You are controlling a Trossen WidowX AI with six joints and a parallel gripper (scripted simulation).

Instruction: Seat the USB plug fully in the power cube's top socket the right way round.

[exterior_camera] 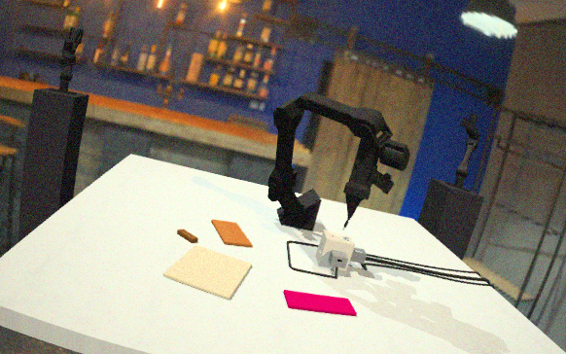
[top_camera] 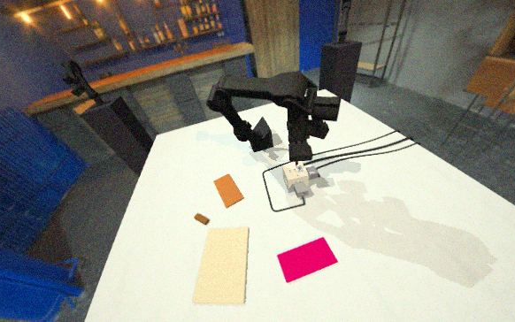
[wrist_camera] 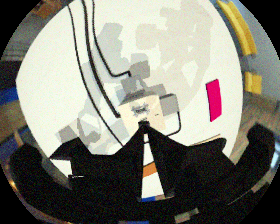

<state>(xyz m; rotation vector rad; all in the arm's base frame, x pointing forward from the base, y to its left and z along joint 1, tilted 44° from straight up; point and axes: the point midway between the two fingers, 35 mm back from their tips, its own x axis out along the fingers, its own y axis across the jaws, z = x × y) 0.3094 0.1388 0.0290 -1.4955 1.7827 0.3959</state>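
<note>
Now: gripper tip 20 mm above the USB plug. Also, from my gripper tip: brown block (390 mm to the right, 130 mm below, 20 mm ahead); magenta card (260 mm ahead, 130 mm below, 100 mm to the right); orange card (280 mm to the right, 130 mm below, 80 mm behind).
</note>
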